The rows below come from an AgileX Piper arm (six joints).
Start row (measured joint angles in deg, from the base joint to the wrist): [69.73, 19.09, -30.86, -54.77, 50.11, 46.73]
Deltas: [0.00, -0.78, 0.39, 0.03, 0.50, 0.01]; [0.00, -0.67, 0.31, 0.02, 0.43, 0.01]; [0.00, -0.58, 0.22, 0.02, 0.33, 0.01]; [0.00, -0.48, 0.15, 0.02, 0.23, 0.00]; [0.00, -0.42, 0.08, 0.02, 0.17, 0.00]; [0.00, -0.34, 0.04, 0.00, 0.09, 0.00]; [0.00, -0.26, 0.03, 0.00, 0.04, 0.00]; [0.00, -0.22, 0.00, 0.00, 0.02, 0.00]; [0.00, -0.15, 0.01, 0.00, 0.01, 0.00]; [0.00, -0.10, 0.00, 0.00, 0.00, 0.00]
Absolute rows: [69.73, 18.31, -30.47, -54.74, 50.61, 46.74]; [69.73, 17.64, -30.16, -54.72, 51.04, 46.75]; [69.73, 17.06, -29.94, -54.70, 51.37, 46.76]; [69.73, 16.58, -29.79, -54.68, 51.60, 46.76]; [69.73, 16.16, -29.71, -54.66, 51.77, 46.76]; [69.73, 15.82, -29.67, -54.66, 51.86, 46.76]; [69.73, 15.56, -29.64, -54.66, 51.90, 46.76]; [69.73, 15.34, -29.64, -54.66, 51.92, 46.76]; [69.73, 15.19, -29.63, -54.66, 51.93, 46.76]; [69.73, 15.09, -29.63, -54.66, 51.93, 46.76]
